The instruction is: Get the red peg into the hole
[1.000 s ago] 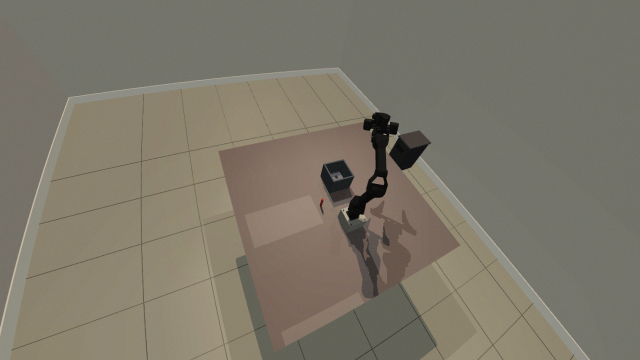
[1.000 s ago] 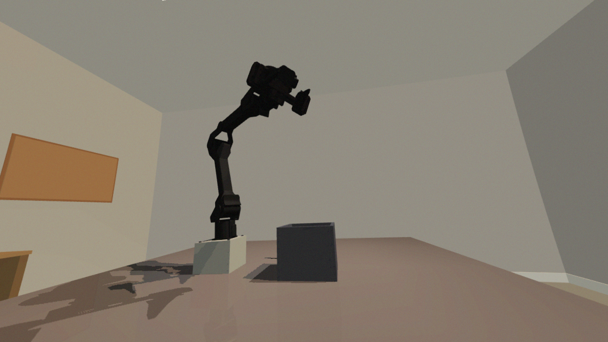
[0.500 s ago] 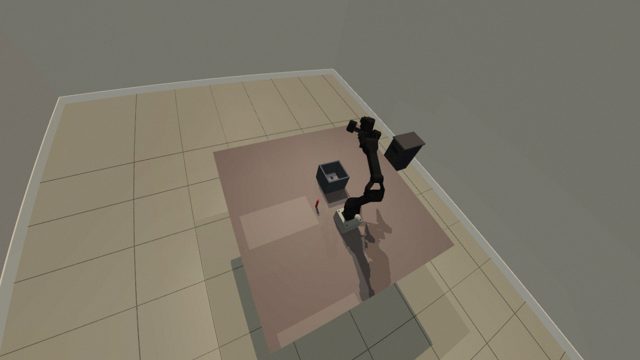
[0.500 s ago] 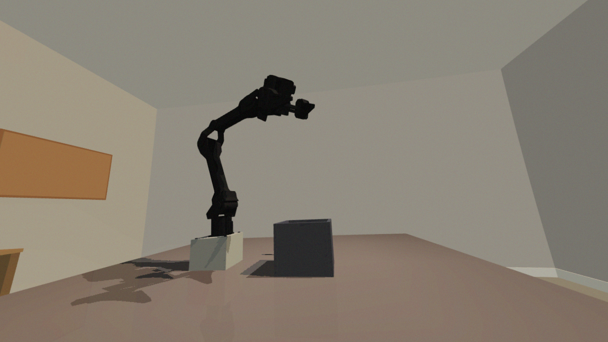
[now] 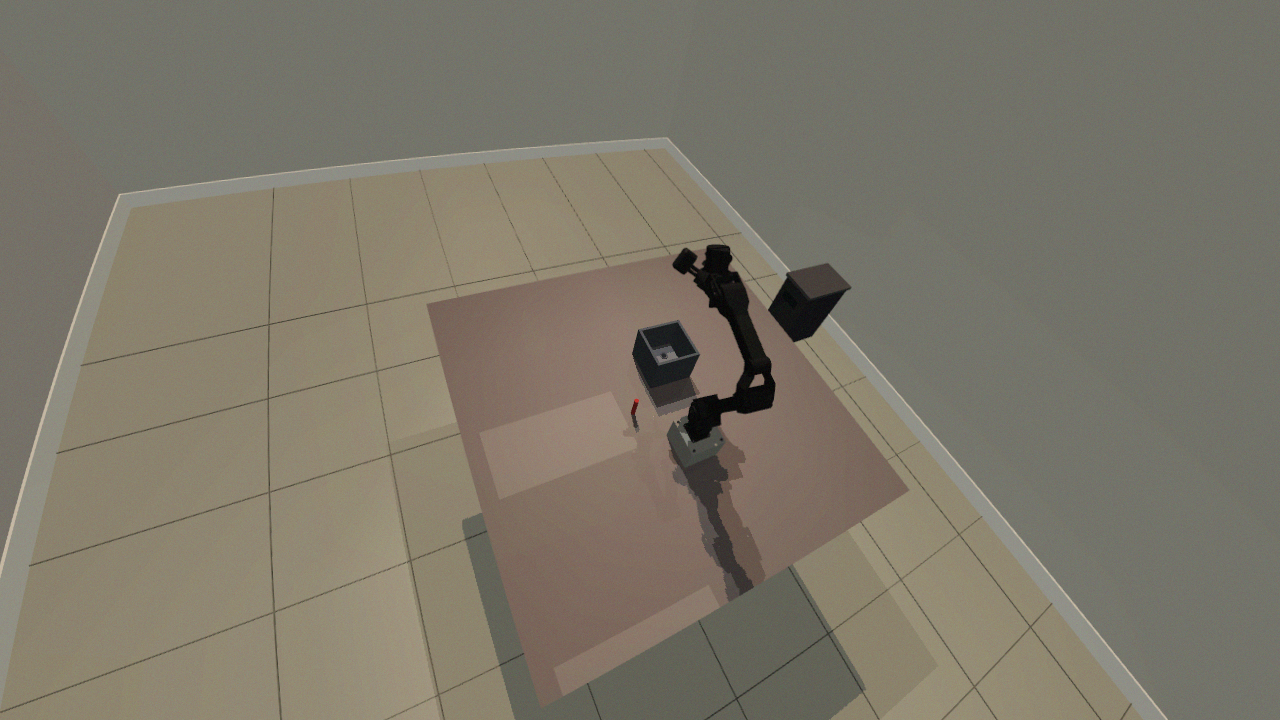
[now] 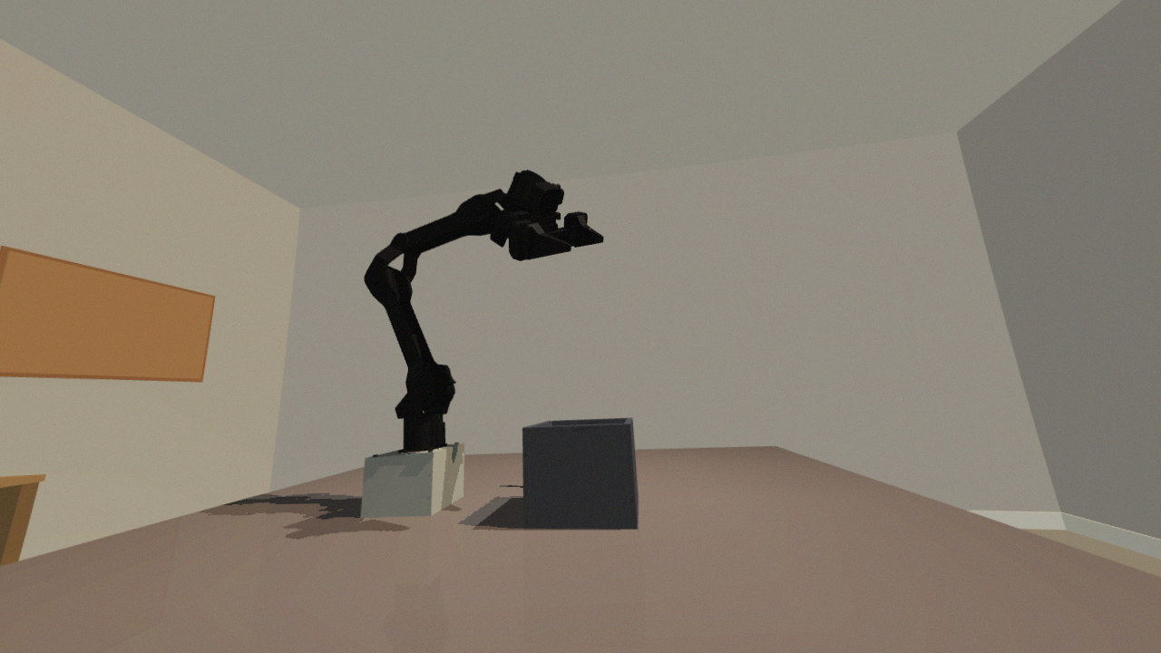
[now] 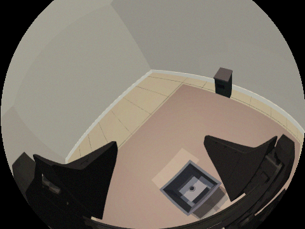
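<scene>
Now: gripper tip 170 mm past the red peg, 220 mm to the right of it and 400 mm above it. Round my gripper tip: light grey plate 30 mm behind, 40 mm to the left, 390 mm below.
</scene>
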